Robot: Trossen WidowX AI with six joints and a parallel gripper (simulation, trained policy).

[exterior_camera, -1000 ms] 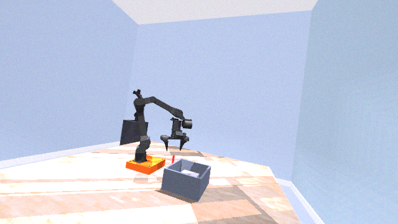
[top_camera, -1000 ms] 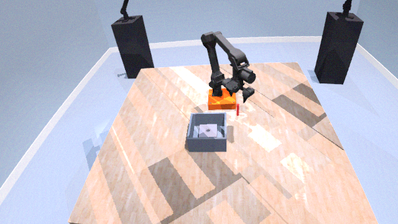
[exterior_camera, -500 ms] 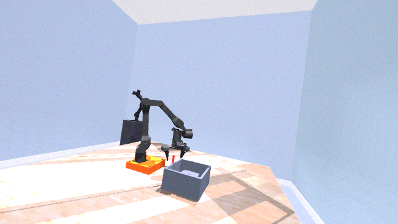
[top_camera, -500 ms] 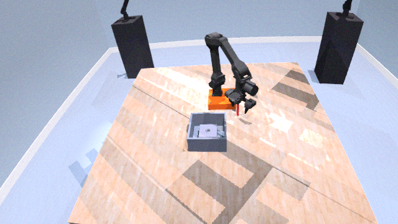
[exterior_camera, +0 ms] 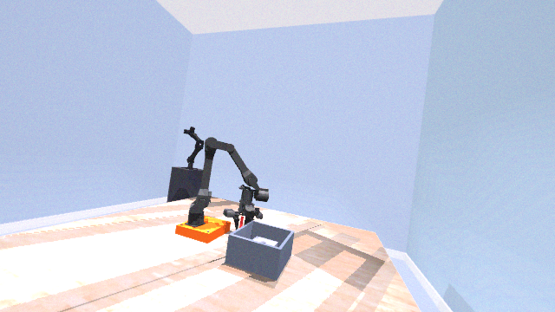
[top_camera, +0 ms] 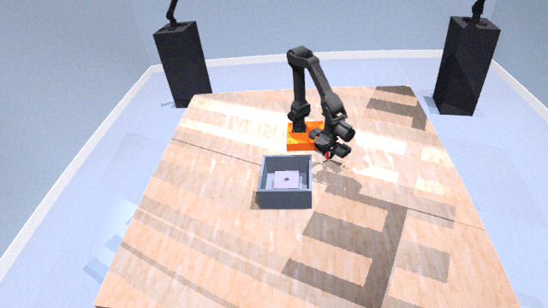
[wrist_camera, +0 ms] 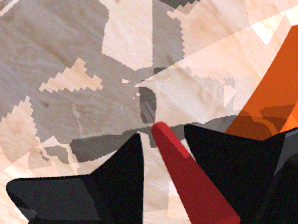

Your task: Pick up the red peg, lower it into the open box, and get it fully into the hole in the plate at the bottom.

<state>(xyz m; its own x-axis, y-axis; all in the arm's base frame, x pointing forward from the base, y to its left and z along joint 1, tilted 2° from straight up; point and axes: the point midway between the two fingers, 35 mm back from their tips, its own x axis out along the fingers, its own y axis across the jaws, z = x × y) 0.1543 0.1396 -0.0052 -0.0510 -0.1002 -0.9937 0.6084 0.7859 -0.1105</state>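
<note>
Now: gripper tip 3 cm below the red peg. Also, from my gripper tip: grey box (19 cm ahead, 14 cm to the right, 2 cm above).
</note>
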